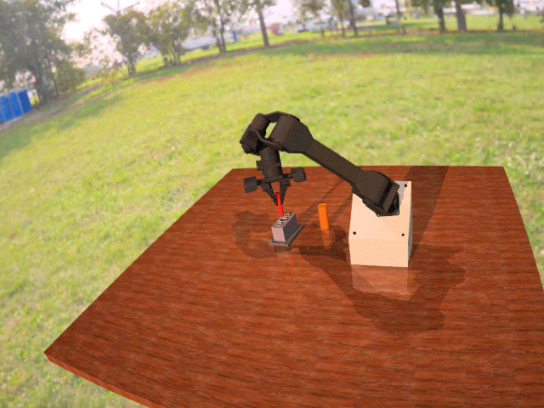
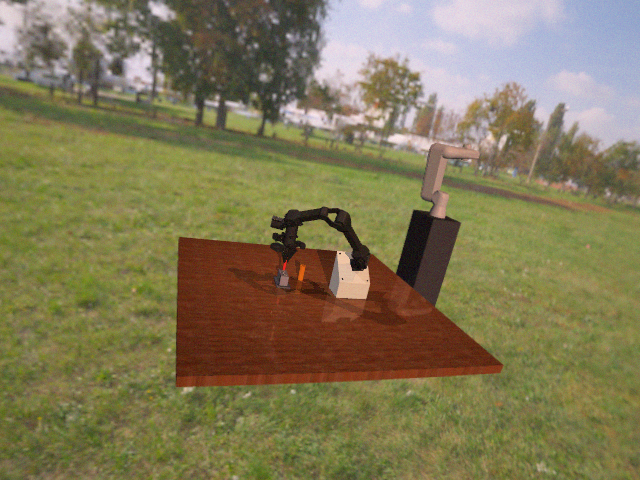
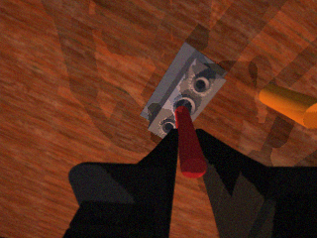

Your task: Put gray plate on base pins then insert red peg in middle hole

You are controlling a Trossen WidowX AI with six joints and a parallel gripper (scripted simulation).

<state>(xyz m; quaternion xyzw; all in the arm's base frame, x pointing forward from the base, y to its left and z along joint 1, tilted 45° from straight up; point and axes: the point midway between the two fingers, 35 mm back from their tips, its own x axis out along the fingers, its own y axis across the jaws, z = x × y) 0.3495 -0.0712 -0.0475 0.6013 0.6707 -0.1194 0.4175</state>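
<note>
The red peg is right at my gripper tip. Round my gripper tip: gray plate (70 mm below); then orange cylinder (120 mm behind, 60 mm to the right, 80 mm below); then base (110 mm below).
</note>
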